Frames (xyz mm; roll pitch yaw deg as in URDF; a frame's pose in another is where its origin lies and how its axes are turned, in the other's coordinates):
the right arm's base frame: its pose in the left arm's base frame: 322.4 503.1 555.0 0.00 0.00 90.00
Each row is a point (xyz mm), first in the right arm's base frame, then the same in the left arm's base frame.
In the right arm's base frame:
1: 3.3 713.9 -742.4
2: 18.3 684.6 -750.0
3: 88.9 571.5 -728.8
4: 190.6 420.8 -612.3
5: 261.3 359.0 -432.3
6: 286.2 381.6 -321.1
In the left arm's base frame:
1: -391.5 506.4 -187.4
2: -362.2 521.4 -195.0
3: -249.1 592.0 -173.8
4: -98.4 693.7 -57.3
5: -36.6 764.4 122.7
6: -59.2 789.3 233.9

